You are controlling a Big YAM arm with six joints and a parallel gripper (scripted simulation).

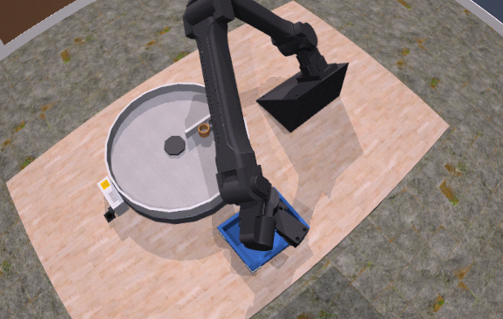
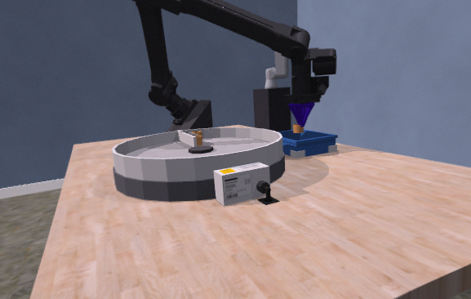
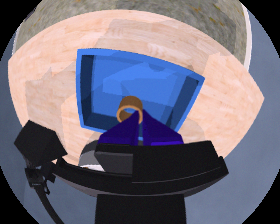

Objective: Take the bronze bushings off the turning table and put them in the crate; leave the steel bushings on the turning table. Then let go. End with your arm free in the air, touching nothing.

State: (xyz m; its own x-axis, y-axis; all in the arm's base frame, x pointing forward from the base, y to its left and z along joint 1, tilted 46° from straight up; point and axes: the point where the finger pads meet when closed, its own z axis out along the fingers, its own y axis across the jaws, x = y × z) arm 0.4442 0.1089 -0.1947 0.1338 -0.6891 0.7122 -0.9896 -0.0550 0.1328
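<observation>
The blue crate is 10 mm behind my hand and 60 mm below it. The rest, counted from my hand: grey turning table (10 mm ahead, 350 mm to the right, 30 mm below).
</observation>
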